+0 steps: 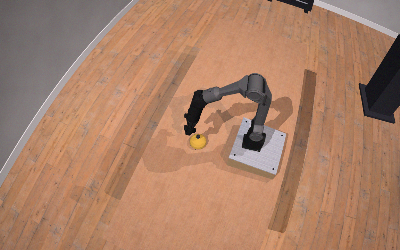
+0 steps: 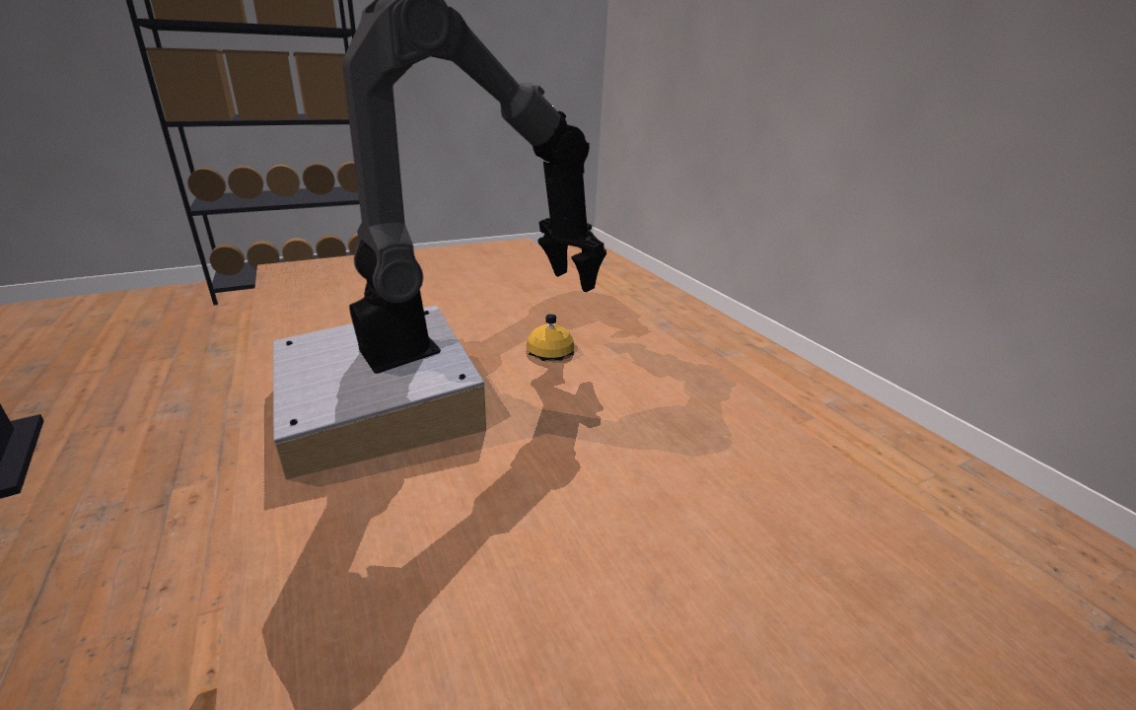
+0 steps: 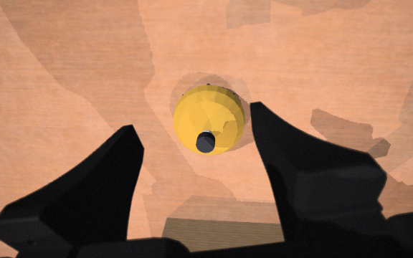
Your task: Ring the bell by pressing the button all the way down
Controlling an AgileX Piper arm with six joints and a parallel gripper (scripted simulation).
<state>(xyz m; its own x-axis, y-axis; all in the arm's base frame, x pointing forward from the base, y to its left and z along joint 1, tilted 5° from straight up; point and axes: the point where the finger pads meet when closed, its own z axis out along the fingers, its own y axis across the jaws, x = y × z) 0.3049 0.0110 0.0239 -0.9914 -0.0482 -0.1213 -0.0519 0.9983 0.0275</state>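
Right now my hand is 7 cm above the button and 4 cm past it. Also, from my hand: bell: 9 cm below, 4 cm behind.
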